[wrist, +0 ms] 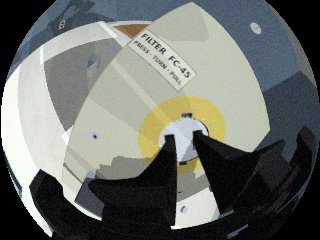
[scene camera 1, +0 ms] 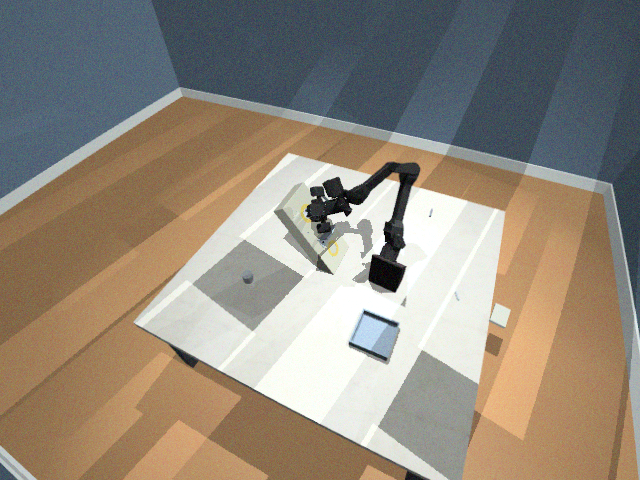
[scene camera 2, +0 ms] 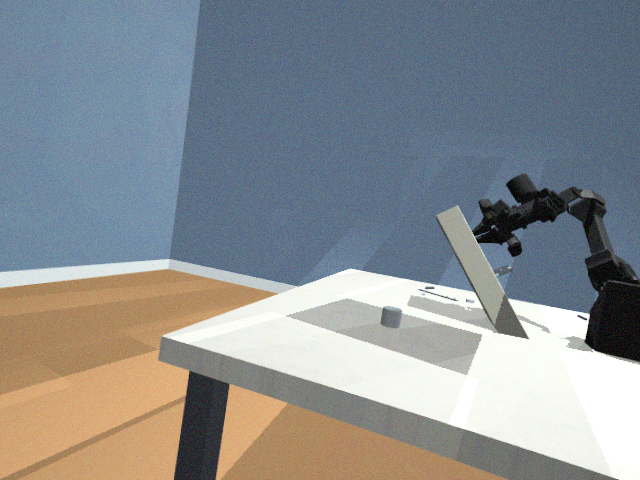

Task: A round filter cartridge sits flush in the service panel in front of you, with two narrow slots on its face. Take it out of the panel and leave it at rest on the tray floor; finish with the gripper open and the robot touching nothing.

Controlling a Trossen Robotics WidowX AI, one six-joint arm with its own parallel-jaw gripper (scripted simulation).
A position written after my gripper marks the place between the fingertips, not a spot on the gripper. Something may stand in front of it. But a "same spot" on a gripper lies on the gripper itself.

my gripper: wrist 184, 138; scene camera 1; scene camera 2
same spot on my gripper: [scene camera 1: 318, 210] = [scene camera 2: 511, 209]
same spot on service panel: [scene camera 2: 491, 295] = [scene camera 1: 312, 254]
